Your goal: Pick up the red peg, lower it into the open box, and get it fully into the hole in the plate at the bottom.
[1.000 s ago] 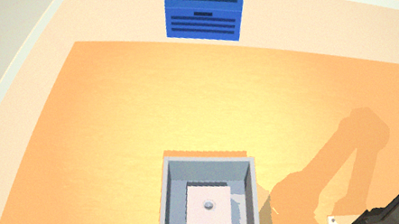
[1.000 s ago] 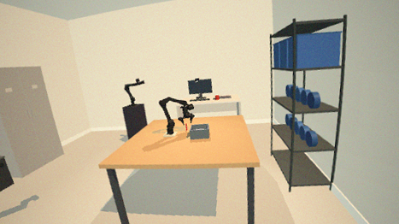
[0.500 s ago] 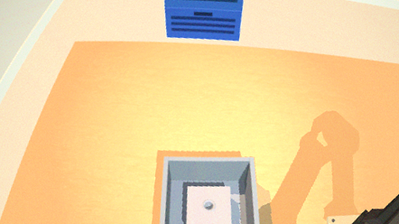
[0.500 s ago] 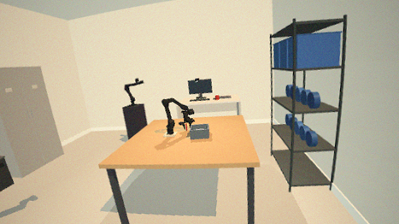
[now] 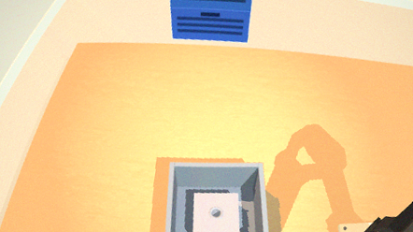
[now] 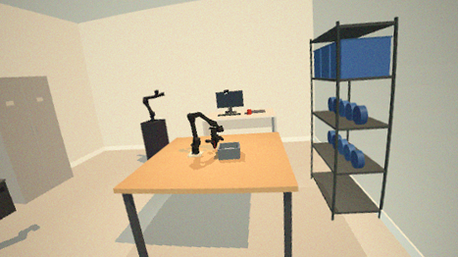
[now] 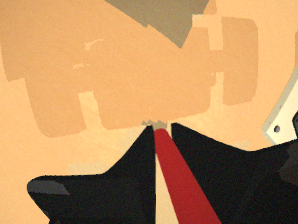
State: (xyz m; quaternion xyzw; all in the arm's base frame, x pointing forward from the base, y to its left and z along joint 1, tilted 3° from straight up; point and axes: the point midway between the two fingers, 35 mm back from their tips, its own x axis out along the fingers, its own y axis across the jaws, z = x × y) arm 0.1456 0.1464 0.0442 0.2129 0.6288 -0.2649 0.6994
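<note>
My gripper tip is now 20 cm short of the pale plate, 15 cm to the left of it and 3 cm below it. The rest, counted from my gripper tip: grey box (20 cm ahead, 15 cm to the right, 1 cm above); then red peg (4 cm above, 1 cm to the left, 1 cm behind).
</note>
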